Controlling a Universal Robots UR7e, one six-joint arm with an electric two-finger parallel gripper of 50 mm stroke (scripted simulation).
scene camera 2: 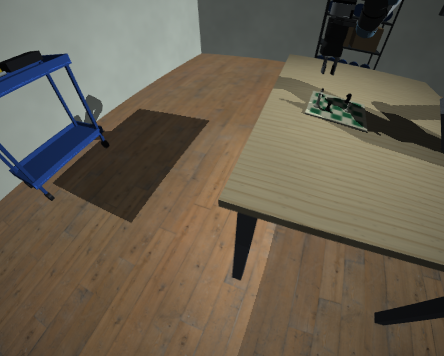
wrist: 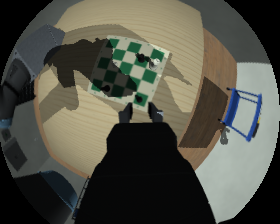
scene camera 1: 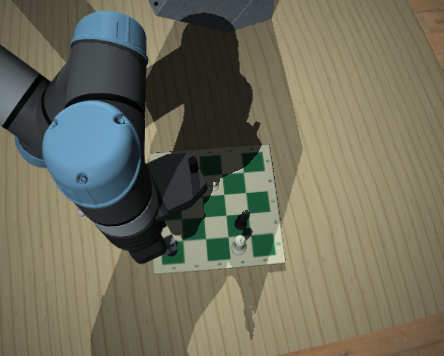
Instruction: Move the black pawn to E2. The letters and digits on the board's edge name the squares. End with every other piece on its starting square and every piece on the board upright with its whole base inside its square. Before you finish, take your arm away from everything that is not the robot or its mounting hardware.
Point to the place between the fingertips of the gripper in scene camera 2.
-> At 327, 73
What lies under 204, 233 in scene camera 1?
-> A chessboard.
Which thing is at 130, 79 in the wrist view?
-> A chessboard.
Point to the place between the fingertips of the gripper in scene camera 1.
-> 164, 238
